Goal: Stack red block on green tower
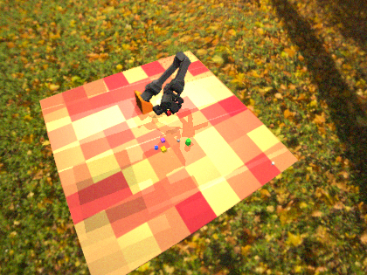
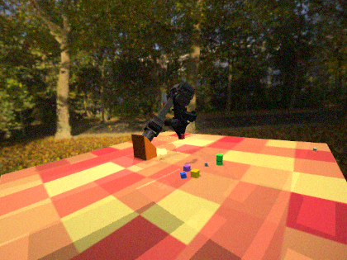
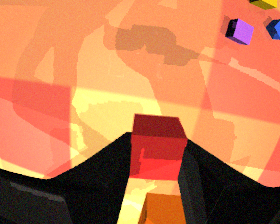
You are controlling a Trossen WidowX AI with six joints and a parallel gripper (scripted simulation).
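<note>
Now: the tiny grey cube 140 mm ahead of my gripper tip, 10 mm to the right of it and 110 mm below it. The rest, counted from my gripper tip: blue block 110 mm ahead, 160 mm to the right, 110 mm below; red block right at my gripper tip; purple block 80 mm ahead, 100 mm to the right, 110 mm below.
</note>
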